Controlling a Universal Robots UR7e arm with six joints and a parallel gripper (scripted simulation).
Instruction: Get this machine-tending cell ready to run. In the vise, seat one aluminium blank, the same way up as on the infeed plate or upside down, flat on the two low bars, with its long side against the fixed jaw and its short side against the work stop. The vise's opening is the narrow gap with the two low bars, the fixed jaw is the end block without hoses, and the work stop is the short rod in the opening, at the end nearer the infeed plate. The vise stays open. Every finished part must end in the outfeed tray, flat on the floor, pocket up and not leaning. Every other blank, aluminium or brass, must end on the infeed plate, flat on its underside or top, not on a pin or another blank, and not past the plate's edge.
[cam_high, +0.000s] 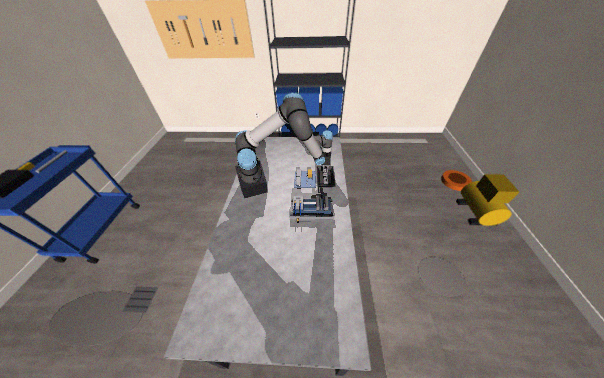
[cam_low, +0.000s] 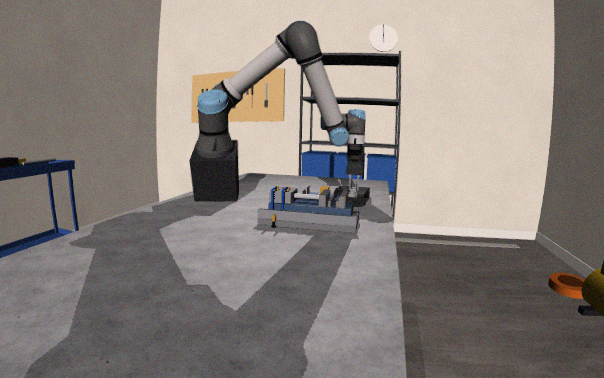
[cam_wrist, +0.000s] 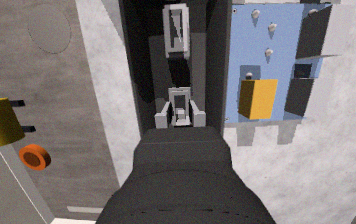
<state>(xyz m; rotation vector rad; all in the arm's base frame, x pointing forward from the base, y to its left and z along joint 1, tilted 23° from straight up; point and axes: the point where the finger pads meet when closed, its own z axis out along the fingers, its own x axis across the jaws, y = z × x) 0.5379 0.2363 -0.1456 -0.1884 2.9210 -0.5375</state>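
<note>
Right now my hand is 120 mm past the brass blank, 20 mm to the left of it and 30 mm above it. Round my hand: vise 80 mm behind, 380 mm to the right, 20 mm below.
</note>
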